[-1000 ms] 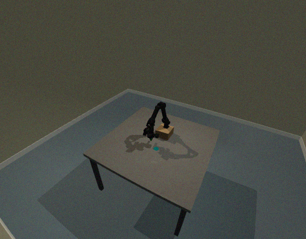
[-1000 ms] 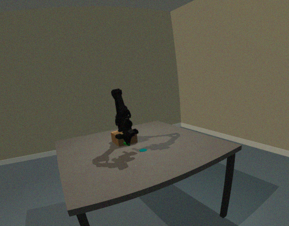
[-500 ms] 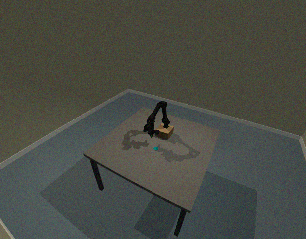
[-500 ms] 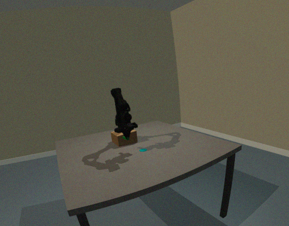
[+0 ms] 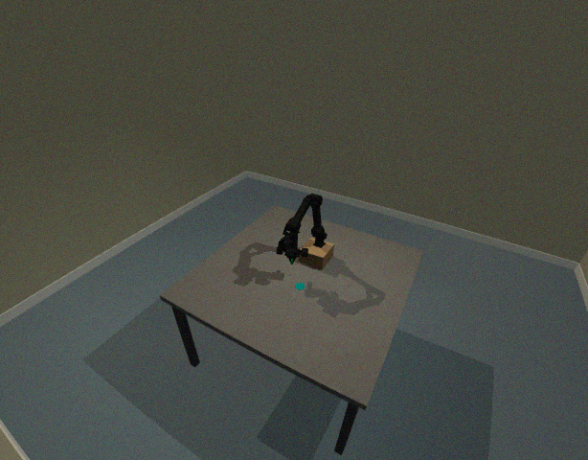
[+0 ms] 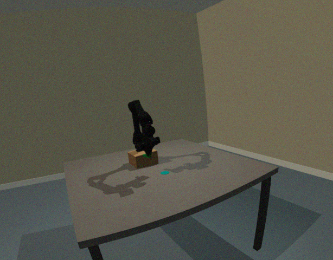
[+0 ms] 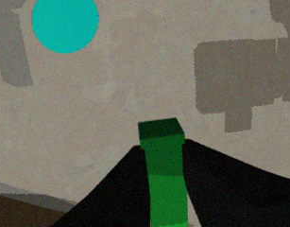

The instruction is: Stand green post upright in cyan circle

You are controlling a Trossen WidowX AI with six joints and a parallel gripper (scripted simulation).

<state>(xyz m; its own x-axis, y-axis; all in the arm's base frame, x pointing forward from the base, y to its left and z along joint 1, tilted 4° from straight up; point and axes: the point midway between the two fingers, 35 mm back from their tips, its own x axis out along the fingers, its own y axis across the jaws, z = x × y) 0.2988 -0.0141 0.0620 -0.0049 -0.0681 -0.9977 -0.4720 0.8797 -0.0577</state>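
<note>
Now: the green post 20 mm behind my gripper tip and 10 mm to the right of it. Also, from my gripper tip: cyan circle (130 mm below, 90 mm to the left, 30 mm ahead).
</note>
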